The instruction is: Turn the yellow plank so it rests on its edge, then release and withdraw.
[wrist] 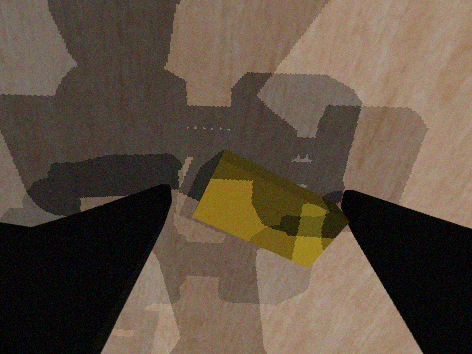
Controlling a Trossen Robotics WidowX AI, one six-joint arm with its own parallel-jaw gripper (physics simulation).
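The yellow plank (232,200) lies on the table with its broad face toward the camera, turned at a slant. Its long sides run from upper left to lower right, and a thin darker side shows along its upper edge. Shadows cover much of its right half. My gripper (256,195) is open, with one black finger on each side of the plank and nothing held. The plank's right corner appears right beside the right fingertip, while a gap shows between its left end and the left fingertip. Whether the right finger touches it cannot be told.
The wood-grained table top (410,65) extends around the plank. Overlapping dark shadows of the arm and gripper lie across its left and middle, and a lighter shadow lies right of the middle.
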